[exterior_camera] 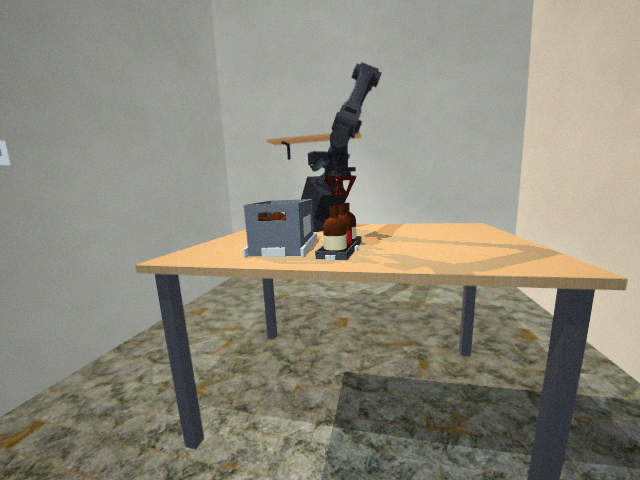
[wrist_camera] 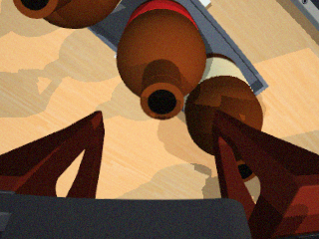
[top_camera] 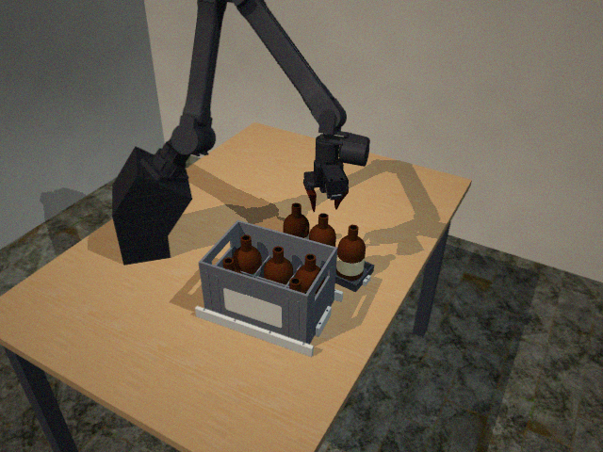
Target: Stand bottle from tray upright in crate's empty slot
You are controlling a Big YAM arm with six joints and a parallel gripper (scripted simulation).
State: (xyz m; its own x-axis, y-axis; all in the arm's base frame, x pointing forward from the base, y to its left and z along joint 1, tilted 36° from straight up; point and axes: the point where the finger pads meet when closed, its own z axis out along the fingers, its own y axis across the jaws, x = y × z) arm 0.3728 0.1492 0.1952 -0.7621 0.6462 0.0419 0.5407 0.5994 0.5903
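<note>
The dark tray is 180 mm below my hand. From my hand the other things lie so: grey crate 30 mm ahead, 230 mm to the right, 110 mm below.
</note>
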